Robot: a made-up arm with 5 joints.
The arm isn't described. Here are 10 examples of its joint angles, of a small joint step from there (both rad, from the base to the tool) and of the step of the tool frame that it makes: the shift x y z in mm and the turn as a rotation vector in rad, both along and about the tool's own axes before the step.
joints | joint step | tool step
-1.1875 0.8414 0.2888 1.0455 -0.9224 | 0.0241 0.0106 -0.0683 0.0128 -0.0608 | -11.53 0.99 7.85 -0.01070 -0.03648 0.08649
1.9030 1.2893 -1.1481 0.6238 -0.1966 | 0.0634 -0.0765 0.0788 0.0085 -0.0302 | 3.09 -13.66 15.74 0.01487 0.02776 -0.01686
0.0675 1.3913 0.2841 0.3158 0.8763 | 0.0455 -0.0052 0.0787 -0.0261 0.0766 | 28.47 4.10 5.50 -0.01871 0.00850 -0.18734
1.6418 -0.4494 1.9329 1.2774 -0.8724 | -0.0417 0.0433 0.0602 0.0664 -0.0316 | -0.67 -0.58 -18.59 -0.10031 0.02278 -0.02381
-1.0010 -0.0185 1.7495 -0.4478 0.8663 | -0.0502 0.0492 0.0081 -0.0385 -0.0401 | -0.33 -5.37 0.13 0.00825 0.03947 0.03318
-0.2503 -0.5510 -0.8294 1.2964 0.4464 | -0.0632 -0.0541 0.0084 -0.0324 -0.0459 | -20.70 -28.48 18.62 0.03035 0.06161 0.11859
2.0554 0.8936 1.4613 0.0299 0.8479 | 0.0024 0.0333 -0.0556 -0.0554 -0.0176 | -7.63 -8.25 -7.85 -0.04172 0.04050 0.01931
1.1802 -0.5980 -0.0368 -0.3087 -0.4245 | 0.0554 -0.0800 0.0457 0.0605 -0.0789 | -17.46 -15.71 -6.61 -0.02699 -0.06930 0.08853
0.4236 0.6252 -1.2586 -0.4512 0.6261 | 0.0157 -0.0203 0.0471 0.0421 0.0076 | 1.98 -6.07 10.49 0.04633 -0.02131 -0.01840
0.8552 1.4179 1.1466 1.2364 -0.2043 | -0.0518 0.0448 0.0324 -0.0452 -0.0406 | -3.58 3.33 -4.99 0.00381 0.05956 -0.01311
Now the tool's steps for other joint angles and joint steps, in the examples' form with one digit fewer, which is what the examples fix.
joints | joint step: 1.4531 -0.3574 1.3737 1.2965 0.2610 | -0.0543 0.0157 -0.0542 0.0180 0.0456
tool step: 0.5 -1.3 12.0 0.0792 -0.0581 -0.0056
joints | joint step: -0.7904 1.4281 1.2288 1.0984 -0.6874 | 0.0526 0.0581 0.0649 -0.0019 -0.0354
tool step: -3.3 -0.3 8.7 -0.0881 0.1286 -0.0276
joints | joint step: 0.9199 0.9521 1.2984 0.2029 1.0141 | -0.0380 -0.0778 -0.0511 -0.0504 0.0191
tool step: -8.9 23.9 -11.8 -0.0333 0.0623 0.1193
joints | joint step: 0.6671 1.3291 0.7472 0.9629 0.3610 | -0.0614 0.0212 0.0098 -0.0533 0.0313
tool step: 9.2 -5.1 -5.8 0.0439 0.0453 -0.0545
